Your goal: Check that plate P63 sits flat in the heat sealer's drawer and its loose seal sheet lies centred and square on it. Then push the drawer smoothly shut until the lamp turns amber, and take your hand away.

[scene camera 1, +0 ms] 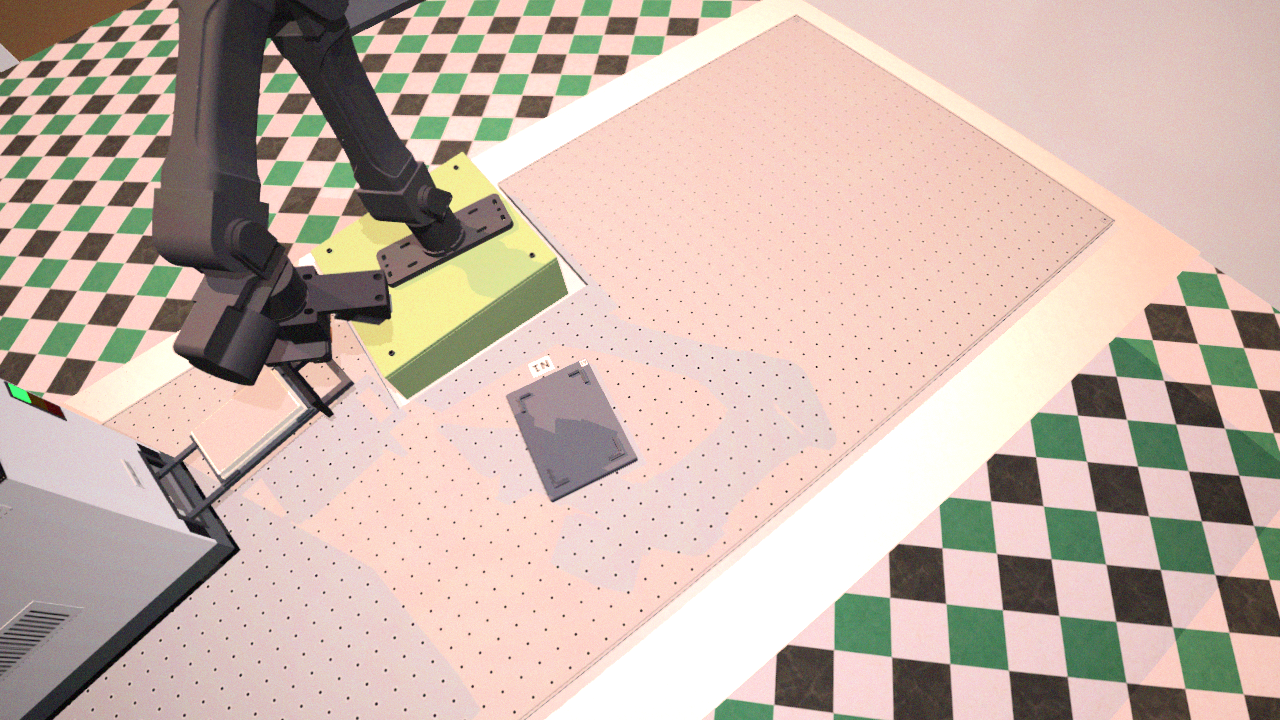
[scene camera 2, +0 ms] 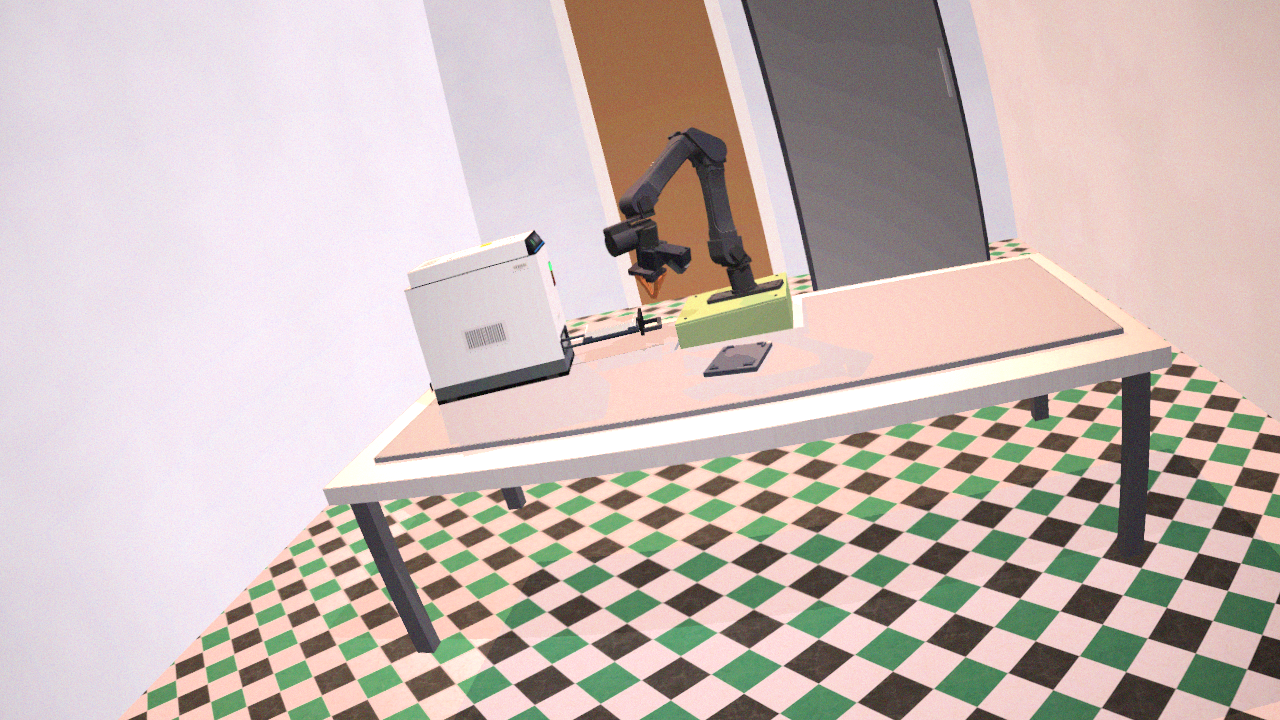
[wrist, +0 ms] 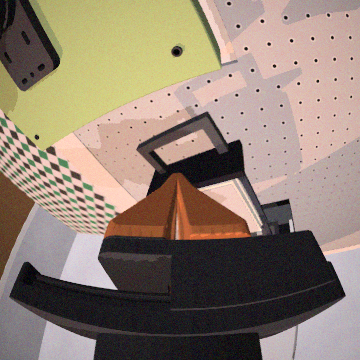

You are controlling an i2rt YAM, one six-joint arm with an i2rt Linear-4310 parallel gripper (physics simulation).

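Frame: origin at the arm's base, x right, y up, z back, level; centimetres.
Where they show: gripper, between the fingertips: (scene camera 1: 315,349) (scene camera 2: 653,298) (wrist: 176,180); arm's base, origin of its link: (scene camera 1: 445,241) (scene camera 2: 745,293) (wrist: 1,5).
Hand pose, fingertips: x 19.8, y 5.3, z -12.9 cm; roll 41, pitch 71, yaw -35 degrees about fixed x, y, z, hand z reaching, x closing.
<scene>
Things, the pixels of their centre, and the offset from my fingertips. "*": a spot on its surface instead. Level surfaces: height alone.
- dark loop handle, a spot on its surface: (wrist: 175,131) * dy -6.5, dx +0.4, dz +1.5 cm
- top, a spot on its surface: (wrist: 232,197) * dy -4.1, dx +8.1, dz -3.6 cm
- perforated mat, height of its surface: dy -12.3 cm
- label, a spot on its surface: (scene camera 1: 541,365) * dy -12.3, dx -24.4, dz -8.9 cm
The heat sealer (scene camera 1: 80,483) (scene camera 2: 487,308) has its drawer (scene camera 1: 313,400) (scene camera 2: 640,322) (wrist: 234,157) pulled out, with a dark loop handle (scene camera 1: 341,390) (wrist: 175,131) at its front. Its lamp (scene camera 1: 19,393) (scene camera 2: 550,265) is green. A pale plate with a pinkish sheet on top (scene camera 1: 248,432) (wrist: 232,197) lies in the drawer and looks flat; its label is not readable. The sheet's far end is partly hidden, so its exact centring cannot be told. My gripper (scene camera 2: 653,293) (wrist: 176,180) is shut and empty, its orange tips above the drawer's front end, apart from it in camera 2.
A dark grey plate rest (scene camera 1: 572,434) (scene camera 2: 738,358) with corner marks lies on the perforated mat (scene camera 1: 805,179), beside a small IN label (scene camera 1: 541,365). The yellow-green arm base (scene camera 1: 483,331) (scene camera 2: 742,322) (wrist: 115,65) stands close beside the drawer handle.
</scene>
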